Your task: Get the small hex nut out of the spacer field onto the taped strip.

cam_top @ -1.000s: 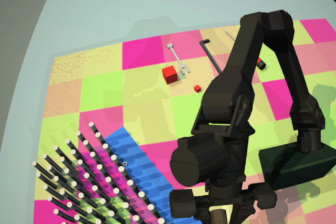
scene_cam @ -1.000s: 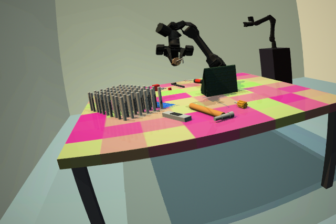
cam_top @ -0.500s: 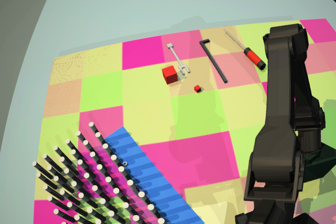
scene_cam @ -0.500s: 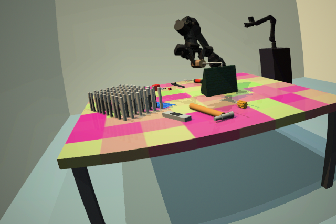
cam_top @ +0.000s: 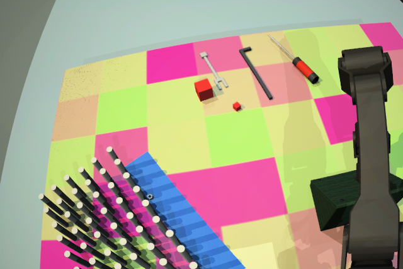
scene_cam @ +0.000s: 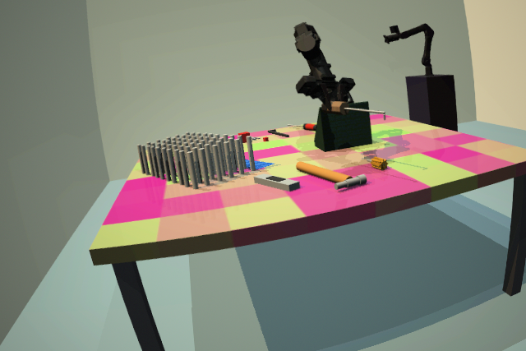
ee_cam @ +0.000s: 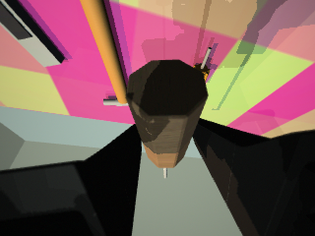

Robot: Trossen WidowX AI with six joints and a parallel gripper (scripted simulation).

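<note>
My gripper tip is now 100 mm to the right of the wooden-handled awl and 20 mm past it. Also, from my gripper tip: blue taped strip 390 mm to the right, 270 mm ahead, 180 mm below; then orange part 160 mm below, 80 mm behind, 70 mm to the left; then grey flat box 210 mm ahead, 160 mm below, 30 mm to the left.
</note>
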